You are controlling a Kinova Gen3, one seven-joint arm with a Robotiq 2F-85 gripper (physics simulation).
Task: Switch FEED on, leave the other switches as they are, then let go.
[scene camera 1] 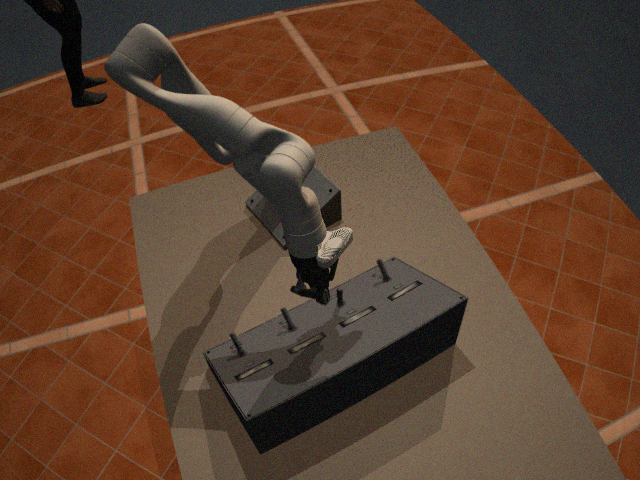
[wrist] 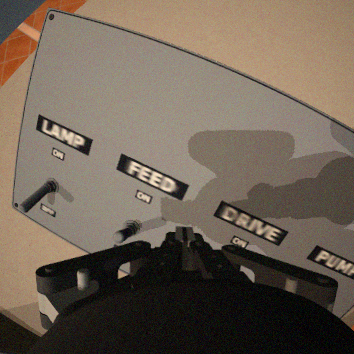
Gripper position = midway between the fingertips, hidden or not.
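Observation:
Scene camera 1 shows the gripper (scene camera 1: 324, 301). Visible in the wrist view: the gripper (wrist: 182, 237) and a grey switch box (wrist: 128, 130).

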